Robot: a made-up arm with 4 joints. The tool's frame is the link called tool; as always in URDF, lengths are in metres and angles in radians. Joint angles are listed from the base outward. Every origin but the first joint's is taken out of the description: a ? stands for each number. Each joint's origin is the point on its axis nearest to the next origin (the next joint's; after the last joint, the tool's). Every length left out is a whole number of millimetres.
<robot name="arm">
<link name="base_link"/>
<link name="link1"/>
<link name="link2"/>
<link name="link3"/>
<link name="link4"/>
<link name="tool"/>
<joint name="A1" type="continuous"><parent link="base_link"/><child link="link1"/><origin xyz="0.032 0.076 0.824" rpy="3.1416 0.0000 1.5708"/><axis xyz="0 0 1"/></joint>
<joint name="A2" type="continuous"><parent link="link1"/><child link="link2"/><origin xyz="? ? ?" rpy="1.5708 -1.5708 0.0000"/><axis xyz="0 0 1"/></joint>
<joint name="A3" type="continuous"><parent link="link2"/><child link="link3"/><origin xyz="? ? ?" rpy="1.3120 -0.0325 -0.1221"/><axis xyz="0 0 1"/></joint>
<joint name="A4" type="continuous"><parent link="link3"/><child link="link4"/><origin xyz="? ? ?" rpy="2.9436 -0.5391 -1.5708"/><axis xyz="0 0 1"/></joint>
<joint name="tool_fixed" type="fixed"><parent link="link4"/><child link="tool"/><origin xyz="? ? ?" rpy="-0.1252 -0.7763 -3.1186"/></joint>
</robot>
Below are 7 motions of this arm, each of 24 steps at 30 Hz.
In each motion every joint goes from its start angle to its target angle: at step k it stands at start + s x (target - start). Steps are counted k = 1, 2, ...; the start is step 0. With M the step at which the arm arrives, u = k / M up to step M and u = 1 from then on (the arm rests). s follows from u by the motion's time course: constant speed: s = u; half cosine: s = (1 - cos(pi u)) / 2; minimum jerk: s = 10 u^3 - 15 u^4 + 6 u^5.
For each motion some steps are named. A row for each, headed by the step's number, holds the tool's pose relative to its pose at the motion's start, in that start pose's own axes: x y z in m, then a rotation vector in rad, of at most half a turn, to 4 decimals.
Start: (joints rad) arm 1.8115 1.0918 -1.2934 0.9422
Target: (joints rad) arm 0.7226 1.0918 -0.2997 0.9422
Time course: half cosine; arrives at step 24
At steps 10, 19, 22, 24:
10: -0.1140 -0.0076 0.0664 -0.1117 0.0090 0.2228
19: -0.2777 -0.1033 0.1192 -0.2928 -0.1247 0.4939
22: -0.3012 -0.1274 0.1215 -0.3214 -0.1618 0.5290
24: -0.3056 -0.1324 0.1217 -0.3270 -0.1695 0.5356

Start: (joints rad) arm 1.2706 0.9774 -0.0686 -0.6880
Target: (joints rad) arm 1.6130 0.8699 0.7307 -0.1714
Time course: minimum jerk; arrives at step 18
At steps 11, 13, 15, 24:
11: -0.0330 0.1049 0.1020 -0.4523 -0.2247 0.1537
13: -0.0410 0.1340 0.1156 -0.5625 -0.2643 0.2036
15: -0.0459 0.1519 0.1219 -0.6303 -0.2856 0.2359
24: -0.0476 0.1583 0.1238 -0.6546 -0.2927 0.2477

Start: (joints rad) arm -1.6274 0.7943 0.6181 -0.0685
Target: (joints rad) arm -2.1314 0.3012 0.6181 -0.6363
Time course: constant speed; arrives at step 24
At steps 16, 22, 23, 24:
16: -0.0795 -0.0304 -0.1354 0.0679 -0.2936 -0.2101
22: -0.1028 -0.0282 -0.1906 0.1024 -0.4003 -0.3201
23: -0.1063 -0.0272 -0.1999 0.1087 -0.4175 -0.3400
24: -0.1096 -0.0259 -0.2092 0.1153 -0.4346 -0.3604

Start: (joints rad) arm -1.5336 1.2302 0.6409 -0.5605
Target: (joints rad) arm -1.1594 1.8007 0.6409 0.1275
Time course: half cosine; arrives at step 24
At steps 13, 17, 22, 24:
13: 0.0087 0.0340 0.0953 -0.0152 0.1261 0.0752
17: 0.0115 0.0544 0.1320 -0.0082 0.1697 0.0824
22: 0.0132 0.0715 0.1576 0.0016 0.1957 0.0796
24: 0.0134 0.0732 0.1600 0.0028 0.1979 0.0790

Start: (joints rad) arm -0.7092 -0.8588 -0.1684 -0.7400
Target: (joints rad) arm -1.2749 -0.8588 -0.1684 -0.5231
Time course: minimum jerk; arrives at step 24
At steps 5, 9, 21, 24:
5: -0.0117 0.0070 -0.0056 -0.0039 -0.0326 -0.0028
9: -0.0478 0.0304 -0.0269 -0.0191 -0.1387 -0.0099
21: -0.1420 0.1102 -0.1306 -0.0982 -0.4913 -0.0113
24: -0.1435 0.1120 -0.1334 -0.1005 -0.4991 -0.0109

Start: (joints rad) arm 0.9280 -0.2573 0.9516 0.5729
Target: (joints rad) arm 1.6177 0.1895 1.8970 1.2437
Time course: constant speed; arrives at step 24
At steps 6, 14, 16, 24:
6: 0.0750 -0.0135 0.0262 -0.0341 0.2293 0.0629
14: 0.1818 -0.0259 0.0290 -0.0759 0.5674 0.1795
16: 0.2078 -0.0278 0.0239 -0.0856 0.6568 0.2133
24: 0.3008 -0.0304 -0.0175 -0.1247 1.0305 0.3610

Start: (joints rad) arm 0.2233 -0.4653 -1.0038 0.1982
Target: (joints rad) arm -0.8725 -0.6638 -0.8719 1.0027
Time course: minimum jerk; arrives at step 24
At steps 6, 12, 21, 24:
6: -0.0227 -0.0068 -0.0253 -0.0332 -0.0106 0.1405
12: -0.0942 -0.0638 -0.1186 -0.1759 0.0384 0.6625
21: -0.1363 -0.1848 -0.2078 -0.3894 0.2877 1.2146
24: -0.1367 -0.1894 -0.2101 -0.3973 0.2994 1.2304

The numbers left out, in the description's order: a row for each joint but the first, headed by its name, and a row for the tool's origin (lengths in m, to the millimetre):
A2: 0.213 0.245 0.000
A3: 0.020 -0.009 0.000
A4: -0.062 -0.107 0.000
tool: 0.020 -0.019 0.000

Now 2 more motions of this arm.
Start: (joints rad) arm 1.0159 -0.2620 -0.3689 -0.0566
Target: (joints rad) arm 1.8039 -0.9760 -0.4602 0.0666
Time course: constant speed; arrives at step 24
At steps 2, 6, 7, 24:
2: 0.0251 -0.0054 0.0169 0.0349 0.0777 0.0472
6: 0.0782 -0.0181 0.0446 0.1175 0.2299 0.1395
7: 0.0919 -0.0216 0.0502 0.1408 0.2673 0.1621
24: 0.3299 -0.0948 0.0585 0.6839 0.8309 0.5059

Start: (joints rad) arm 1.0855 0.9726 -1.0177 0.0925
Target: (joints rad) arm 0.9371 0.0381 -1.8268 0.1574
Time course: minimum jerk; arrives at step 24
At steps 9, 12, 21, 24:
9: 0.0251 -0.0456 -0.0069 0.2713 0.2341 0.2010
12: 0.0479 -0.0744 -0.0247 0.4904 0.4457 0.3310
21: 0.0807 -0.1086 -0.0896 0.9337 0.9604 0.4852
24: 0.0811 -0.1092 -0.0921 0.9473 0.9788 0.4869

